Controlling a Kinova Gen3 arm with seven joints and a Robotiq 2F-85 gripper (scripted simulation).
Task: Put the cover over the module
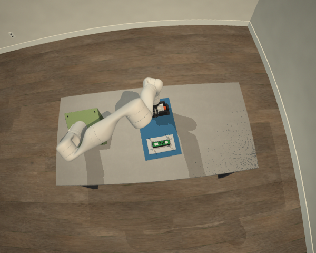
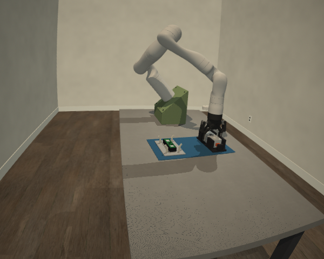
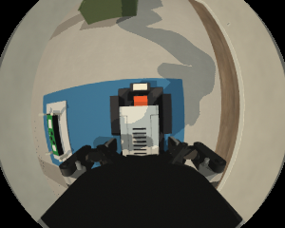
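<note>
The white cover is right at my hand.
</note>
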